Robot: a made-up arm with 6 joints. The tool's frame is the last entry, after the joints.
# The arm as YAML. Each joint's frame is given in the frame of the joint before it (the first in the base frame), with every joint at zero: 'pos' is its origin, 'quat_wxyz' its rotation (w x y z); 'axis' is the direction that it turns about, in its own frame. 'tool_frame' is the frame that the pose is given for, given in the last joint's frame.
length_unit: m
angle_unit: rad
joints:
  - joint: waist
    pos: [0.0, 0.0, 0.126]
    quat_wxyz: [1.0, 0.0, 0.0, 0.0]
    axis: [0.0, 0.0, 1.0]
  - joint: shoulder
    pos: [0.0, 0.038, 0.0]
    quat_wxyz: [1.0, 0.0, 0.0, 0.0]
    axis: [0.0, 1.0, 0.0]
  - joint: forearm
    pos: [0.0, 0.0, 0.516]
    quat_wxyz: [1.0, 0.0, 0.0, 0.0]
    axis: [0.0, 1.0, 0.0]
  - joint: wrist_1
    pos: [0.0, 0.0, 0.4]
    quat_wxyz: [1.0, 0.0, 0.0, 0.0]
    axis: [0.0, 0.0, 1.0]
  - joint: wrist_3
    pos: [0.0, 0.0, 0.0]
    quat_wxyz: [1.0, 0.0, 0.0, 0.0]
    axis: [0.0, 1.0, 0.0]
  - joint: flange
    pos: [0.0, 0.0, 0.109]
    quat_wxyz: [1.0, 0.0, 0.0, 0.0]
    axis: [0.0, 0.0, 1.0]
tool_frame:
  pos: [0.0, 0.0, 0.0]
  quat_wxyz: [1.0, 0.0, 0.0, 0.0]
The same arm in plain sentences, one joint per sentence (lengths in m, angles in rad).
The arm has six revolute joints in a row. What follows holds with every joint at zero, and every direction is one of the base frame's.
The first joint sits 0.1260 m along +z from the base frame's origin and rotates about +z.
The second joint sits 0.0380 m along +y from the first joint and rotates about +y.
The third joint sits 0.5160 m along +z from the second joint and rotates about +y.
The fourth joint sits 0.4000 m along +z from the third joint and rotates about +z.
The fifth joint sits at the same point as the fourth joint and rotates about +y.
The sixth joint sits 0.1090 m along +z from the fifth joint and rotates about +z.
The tool frame, which is the frame that the pose is given for, sits at the same point as the sixth joint; its axes are parallel to the base frame's.

